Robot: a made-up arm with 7 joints. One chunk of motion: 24 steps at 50 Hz.
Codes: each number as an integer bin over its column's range. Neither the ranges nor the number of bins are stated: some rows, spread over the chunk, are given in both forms.
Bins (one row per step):
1: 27 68 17 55 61 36 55
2: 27 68 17 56 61 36 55
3: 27 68 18 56 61 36 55
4: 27 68 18 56 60 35 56
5: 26 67 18 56 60 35 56
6: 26 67 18 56 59 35 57
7: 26 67 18 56 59 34 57
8: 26 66 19 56 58 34 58
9: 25 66 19 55 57 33 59
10: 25 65 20 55 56 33 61
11: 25 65 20 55 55 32 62
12: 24 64 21 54 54 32 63
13: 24 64 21 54 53 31 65
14: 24 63 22 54 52 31 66
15: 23 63 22 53 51 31 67
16: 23 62 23 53 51 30 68
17: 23 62 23 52 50 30 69
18: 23 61 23 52 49 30 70
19: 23 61 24 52 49 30 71
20: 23 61 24 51 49 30 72
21: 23 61 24 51 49 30 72
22: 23 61 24 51 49 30 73
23: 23 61 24 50 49 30 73
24: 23 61 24 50 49 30 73
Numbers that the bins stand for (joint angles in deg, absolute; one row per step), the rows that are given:
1: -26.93 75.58 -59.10 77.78 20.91 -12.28 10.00
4: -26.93 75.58 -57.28 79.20 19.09 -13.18 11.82
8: -28.90 73.07 -55.46 79.20 15.46 -14.09 15.46
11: -30.87 71.81 -53.64 77.78 10.00 -15.91 22.73
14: -32.83 69.29 -50.01 76.37 4.55 -16.82 30.00
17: -34.80 68.03 -48.19 73.54 0.91 -17.73 35.46
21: -34.80 66.77 -46.37 72.13 -0.91 -17.73 40.91
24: -34.80 66.77 -46.37 70.71 -0.91 -17.73 42.73
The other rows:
2: -26.93 75.58 -59.10 79.20 20.91 -12.28 10.00
3: -26.93 75.58 -57.28 79.20 20.91 -12.28 10.00
5: -28.90 74.33 -57.28 79.20 19.09 -13.18 11.82
6: -28.90 74.33 -57.28 79.20 17.27 -13.18 13.64
7: -28.90 74.33 -57.28 79.20 17.27 -14.09 13.64
9: -30.87 73.07 -55.46 77.78 13.64 -15.00 17.27
10: -30.87 71.81 -53.64 77.78 11.82 -15.00 20.91
12: -32.83 70.55 -51.82 76.37 8.18 -15.91 24.55
13: -32.83 70.55 -51.82 76.37 6.36 -16.82 28.18
15: -34.80 69.29 -50.01 74.95 2.73 -16.82 31.82
16: -34.80 68.03 -48.19 74.95 2.73 -17.73 33.64
18: -34.80 66.77 -48.19 73.54 -0.91 -17.73 37.28
19: -34.80 66.77 -46.37 73.54 -0.91 -17.73 39.10
20: -34.80 66.77 -46.37 72.13 -0.91 -17.73 40.91
22: -34.80 66.77 -46.37 72.13 -0.91 -17.73 42.73
23: -34.80 66.77 -46.37 70.71 -0.91 -17.73 42.73

